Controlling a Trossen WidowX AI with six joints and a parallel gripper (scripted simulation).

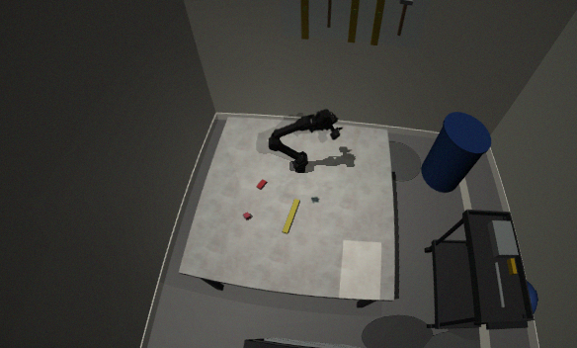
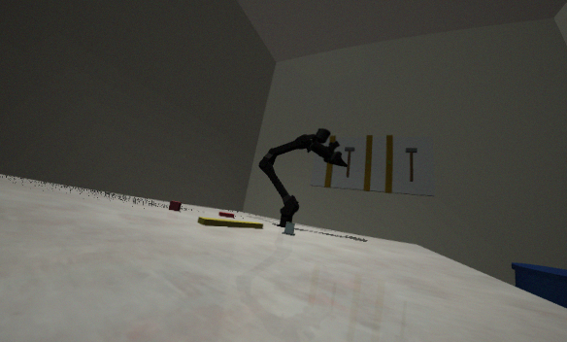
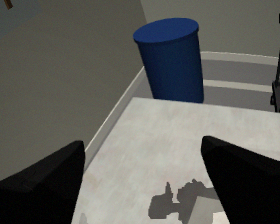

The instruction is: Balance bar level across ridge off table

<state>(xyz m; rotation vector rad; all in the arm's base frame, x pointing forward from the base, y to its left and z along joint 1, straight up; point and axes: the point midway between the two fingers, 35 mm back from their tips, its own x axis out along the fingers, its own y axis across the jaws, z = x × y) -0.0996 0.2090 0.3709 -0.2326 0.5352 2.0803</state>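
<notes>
Now: the yellow bar 480 mm ahead of my gripper tip, 250 mm to the right of it and 350 mm below it.
</notes>
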